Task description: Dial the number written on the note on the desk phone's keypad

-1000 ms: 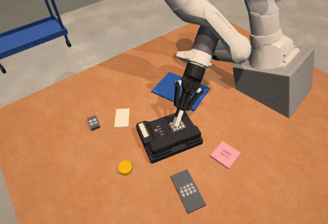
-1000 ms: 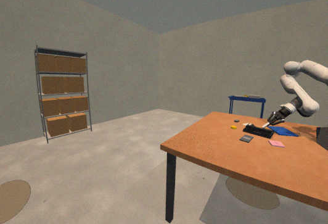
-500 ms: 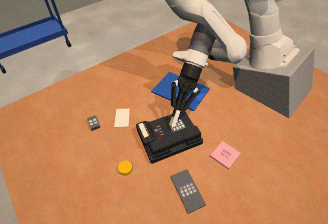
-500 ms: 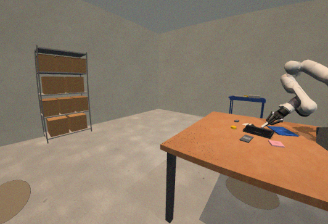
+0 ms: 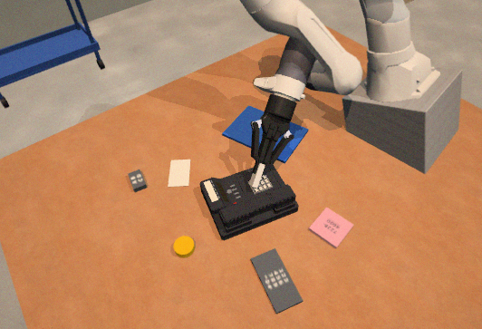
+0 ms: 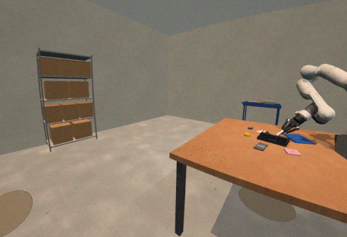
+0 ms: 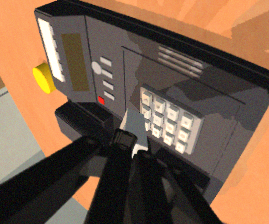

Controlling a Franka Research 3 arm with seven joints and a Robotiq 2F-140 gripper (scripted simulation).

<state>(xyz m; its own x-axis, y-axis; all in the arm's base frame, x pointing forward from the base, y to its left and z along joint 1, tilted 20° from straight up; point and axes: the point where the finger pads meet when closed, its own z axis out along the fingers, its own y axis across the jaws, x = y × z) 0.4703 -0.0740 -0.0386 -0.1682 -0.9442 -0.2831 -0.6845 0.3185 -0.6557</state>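
The handset is 50 mm ahead of my hand, 70 mm to the left of it and 20 mm below it. From my hand the other things lie so: yellow disc 260 mm ahead, 30 mm to the left, 60 mm below; cream card 140 mm ahead, 190 mm to the right, 70 mm below; blue pad 160 mm behind, 160 mm to the right, 60 mm below.
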